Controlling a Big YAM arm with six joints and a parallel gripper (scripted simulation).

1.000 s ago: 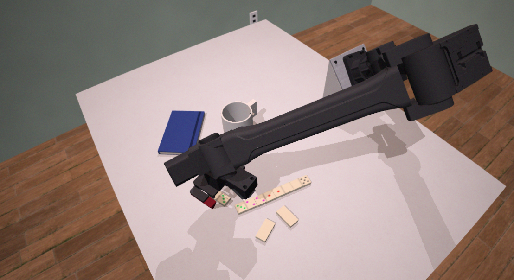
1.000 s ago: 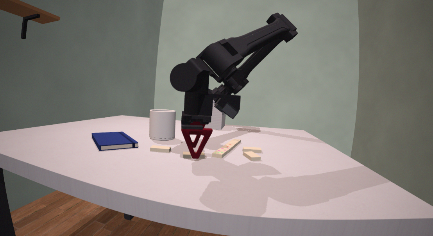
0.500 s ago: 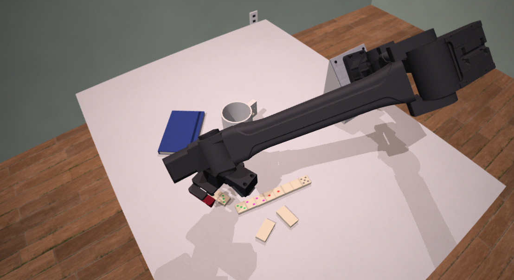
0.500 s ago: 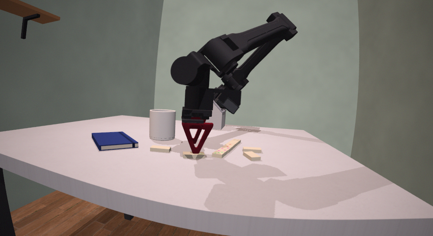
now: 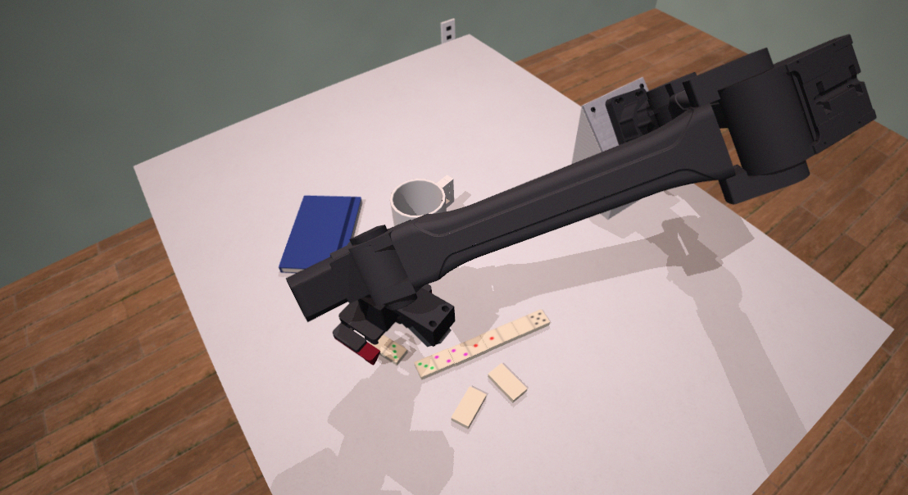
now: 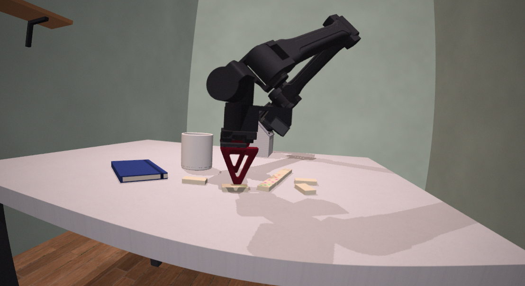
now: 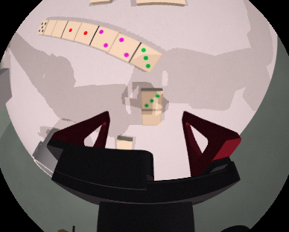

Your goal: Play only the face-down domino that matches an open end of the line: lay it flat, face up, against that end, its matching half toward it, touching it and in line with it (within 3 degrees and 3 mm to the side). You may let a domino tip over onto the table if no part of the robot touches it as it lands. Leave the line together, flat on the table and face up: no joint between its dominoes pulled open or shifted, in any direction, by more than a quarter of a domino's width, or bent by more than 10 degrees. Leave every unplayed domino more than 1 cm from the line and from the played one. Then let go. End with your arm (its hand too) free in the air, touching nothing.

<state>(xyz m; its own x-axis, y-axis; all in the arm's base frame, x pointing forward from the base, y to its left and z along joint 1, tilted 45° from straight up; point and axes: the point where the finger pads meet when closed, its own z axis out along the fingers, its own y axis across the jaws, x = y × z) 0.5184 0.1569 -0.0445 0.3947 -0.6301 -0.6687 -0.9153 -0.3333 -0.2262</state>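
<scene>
The domino lies 1 cm ahead of my hand and 3 cm below it. Also, from my hand: white mug 15 cm behind, 17 cm to the right, 1 cm above; then blue notebook 27 cm to the right, 3 cm below.
</scene>
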